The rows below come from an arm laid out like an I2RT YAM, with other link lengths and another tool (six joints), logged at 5 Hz.
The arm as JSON. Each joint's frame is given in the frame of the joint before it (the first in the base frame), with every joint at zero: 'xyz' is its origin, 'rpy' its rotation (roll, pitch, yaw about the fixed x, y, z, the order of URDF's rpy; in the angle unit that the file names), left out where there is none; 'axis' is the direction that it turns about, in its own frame. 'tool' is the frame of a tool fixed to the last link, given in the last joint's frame.
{
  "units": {
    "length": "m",
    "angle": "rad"
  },
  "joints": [
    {
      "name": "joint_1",
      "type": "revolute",
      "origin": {
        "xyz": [
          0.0,
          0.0,
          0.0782
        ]
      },
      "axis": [
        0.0,
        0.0,
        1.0
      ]
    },
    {
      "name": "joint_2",
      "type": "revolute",
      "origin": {
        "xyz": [
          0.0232,
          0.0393,
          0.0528
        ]
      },
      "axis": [
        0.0,
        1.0,
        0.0
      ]
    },
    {
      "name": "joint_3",
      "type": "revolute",
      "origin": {
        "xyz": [
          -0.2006,
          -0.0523,
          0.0
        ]
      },
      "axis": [
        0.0,
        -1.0,
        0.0
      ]
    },
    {
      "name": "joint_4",
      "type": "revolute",
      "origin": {
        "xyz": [
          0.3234,
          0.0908,
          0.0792
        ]
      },
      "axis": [
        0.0,
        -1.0,
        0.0
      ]
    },
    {
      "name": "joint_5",
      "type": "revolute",
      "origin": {
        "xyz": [
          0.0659,
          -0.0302,
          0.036
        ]
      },
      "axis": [
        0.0,
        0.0,
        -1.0
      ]
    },
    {
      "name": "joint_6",
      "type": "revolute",
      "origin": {
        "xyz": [
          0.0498,
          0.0,
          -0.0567
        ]
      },
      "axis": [
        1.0,
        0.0,
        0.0
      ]
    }
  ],
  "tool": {
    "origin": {
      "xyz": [
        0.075,
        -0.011,
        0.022
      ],
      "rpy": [
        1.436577,
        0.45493,
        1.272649
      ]
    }
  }
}
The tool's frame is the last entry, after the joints.
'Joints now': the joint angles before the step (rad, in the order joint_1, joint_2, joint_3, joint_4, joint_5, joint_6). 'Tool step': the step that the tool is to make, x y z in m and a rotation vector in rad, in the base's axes. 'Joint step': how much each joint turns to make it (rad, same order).
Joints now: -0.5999 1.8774 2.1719 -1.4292 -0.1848 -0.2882
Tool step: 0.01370 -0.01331 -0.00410 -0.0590 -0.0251 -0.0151
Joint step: 0.0035 0.0317 0.0099 0.0759 0.0393 0.0012
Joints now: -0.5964 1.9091 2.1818 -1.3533 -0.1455 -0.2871
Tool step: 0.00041 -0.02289 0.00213 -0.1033 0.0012 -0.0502
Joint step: -0.0157 0.0084 0.0009 0.0641 0.0915 -0.0125
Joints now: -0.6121 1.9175 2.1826 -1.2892 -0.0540 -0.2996
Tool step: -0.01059 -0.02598 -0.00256 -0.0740 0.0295 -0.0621
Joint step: -0.0366 -0.0039 -0.0210 0.0367 0.0790 -0.0191
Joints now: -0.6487 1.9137 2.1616 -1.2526 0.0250 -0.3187
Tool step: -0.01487 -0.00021 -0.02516 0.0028 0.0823 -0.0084
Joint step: -0.0099 -0.0645 -0.1408 0.0104 0.0404 -0.0256
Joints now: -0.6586 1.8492 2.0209 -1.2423 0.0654 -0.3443
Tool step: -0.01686 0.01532 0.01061 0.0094 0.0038 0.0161
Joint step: 0.0000 -0.0934 -0.0698 -0.0317 -0.0122 -0.0118
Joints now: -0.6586 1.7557 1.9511 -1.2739 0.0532 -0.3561
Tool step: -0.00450 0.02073 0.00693 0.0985 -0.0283 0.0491
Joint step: 0.0007 -0.0267 0.0057 -0.0702 -0.1068 0.0004
